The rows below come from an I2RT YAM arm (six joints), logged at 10 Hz.
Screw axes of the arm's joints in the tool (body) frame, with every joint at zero. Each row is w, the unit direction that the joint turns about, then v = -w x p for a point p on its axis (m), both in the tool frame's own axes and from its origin. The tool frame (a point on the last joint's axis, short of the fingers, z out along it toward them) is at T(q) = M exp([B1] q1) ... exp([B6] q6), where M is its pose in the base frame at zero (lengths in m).
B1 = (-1, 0, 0, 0, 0.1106, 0)
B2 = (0, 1, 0, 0.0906, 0, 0.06)
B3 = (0, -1, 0, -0.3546, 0, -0.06)
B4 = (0, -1, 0, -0.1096, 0, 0)
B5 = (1, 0, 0, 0, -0.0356, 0)
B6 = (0, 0, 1, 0, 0, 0)
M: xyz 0.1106 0 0.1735 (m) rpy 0 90 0 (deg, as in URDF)
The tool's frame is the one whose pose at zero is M.
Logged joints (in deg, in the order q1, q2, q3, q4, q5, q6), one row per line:
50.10 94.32 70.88 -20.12 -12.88 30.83
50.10 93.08 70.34 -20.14 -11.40 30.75
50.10 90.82 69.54 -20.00 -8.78 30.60
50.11 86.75 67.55 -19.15 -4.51 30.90
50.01 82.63 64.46 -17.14 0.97 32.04
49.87 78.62 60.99 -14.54 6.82 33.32
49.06 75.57 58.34 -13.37 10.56 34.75
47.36 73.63 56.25 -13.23 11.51 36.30
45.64 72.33 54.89 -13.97 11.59 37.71
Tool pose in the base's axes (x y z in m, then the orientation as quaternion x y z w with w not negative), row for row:
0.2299 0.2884 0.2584 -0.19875 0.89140 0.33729 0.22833
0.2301 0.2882 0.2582 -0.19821 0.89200 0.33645 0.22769
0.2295 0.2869 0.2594 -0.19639 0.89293 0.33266 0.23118
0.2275 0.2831 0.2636 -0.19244 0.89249 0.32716 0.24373
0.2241 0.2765 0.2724 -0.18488 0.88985 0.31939 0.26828
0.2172 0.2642 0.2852 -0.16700 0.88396 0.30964 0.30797
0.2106 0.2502 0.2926 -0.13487 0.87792 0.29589 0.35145
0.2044 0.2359 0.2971 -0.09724 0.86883 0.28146 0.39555
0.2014 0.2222 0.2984 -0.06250 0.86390 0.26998 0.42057
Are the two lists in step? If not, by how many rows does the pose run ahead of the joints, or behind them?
The pose runs 2 rows behind the joints: the pose in row i belongs to the joints in row i - 2.
